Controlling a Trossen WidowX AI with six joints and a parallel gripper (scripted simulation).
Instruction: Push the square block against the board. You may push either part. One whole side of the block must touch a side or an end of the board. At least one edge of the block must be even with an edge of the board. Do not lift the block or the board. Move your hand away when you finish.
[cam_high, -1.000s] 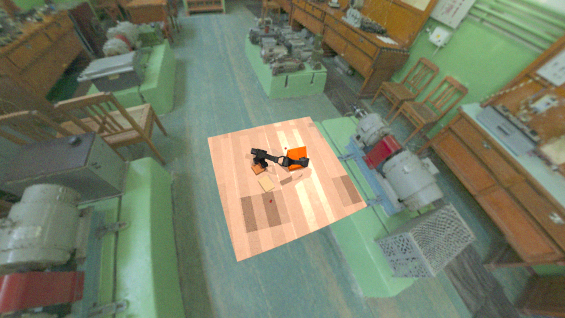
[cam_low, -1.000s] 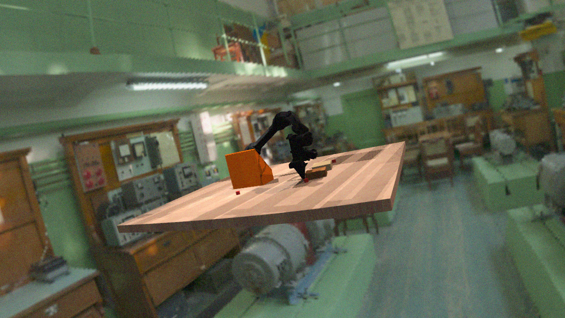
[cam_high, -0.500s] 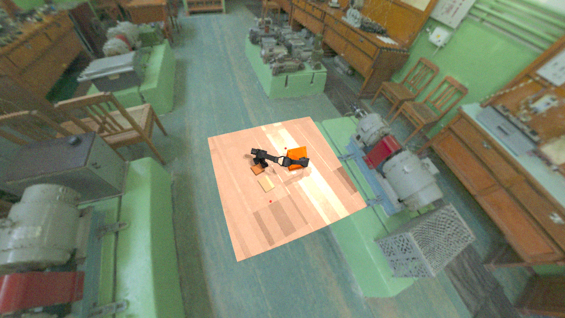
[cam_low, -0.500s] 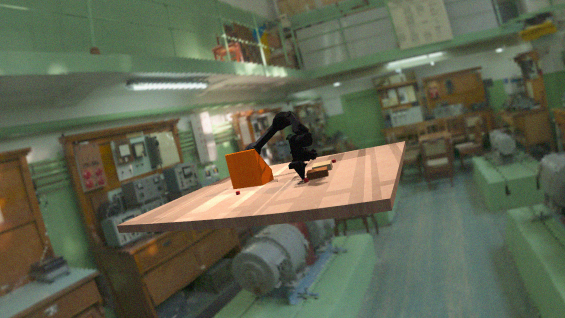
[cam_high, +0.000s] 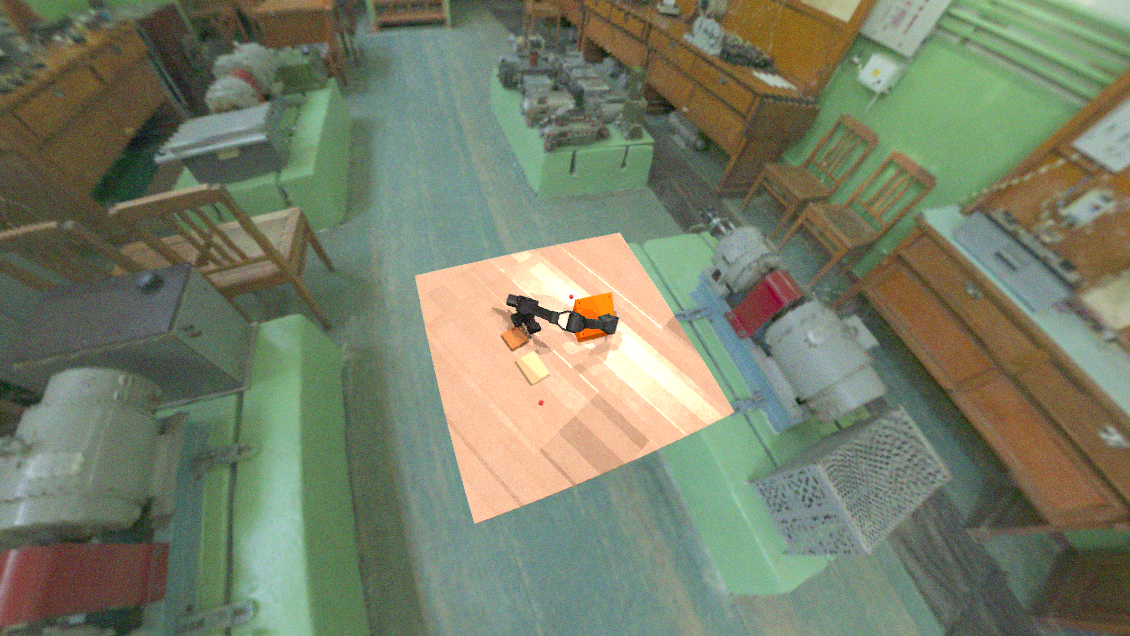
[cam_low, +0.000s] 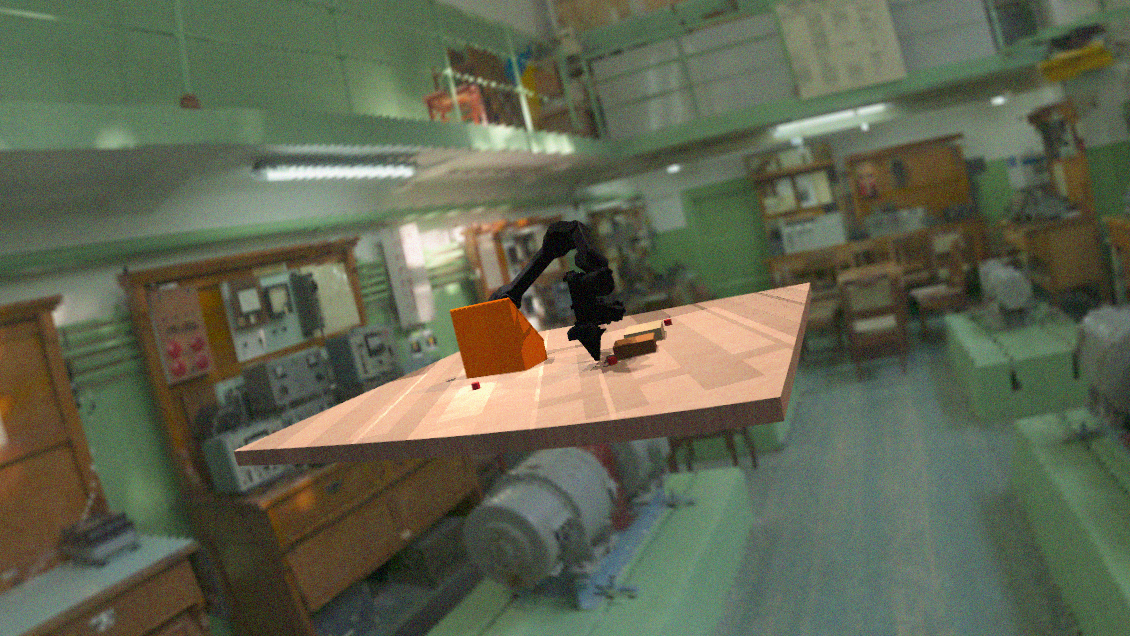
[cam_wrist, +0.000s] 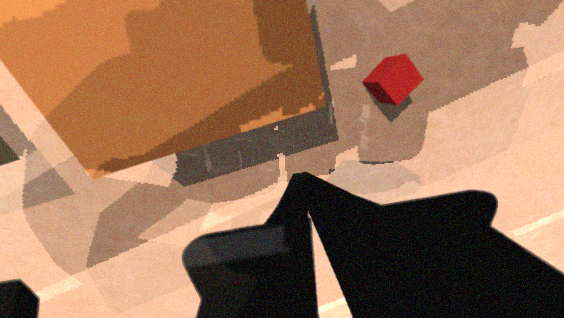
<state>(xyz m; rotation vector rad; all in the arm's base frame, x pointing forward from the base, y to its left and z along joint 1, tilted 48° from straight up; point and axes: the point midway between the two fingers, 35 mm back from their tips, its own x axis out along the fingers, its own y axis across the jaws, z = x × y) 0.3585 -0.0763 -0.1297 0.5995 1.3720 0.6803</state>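
My gripper tip is now 24 cm to the right of the tan board, 6 cm short of it and 1 cm below it. Also, from my gripper tip: brown square block: 8 cm ahead, 5 cm to the left, 1 cm above.
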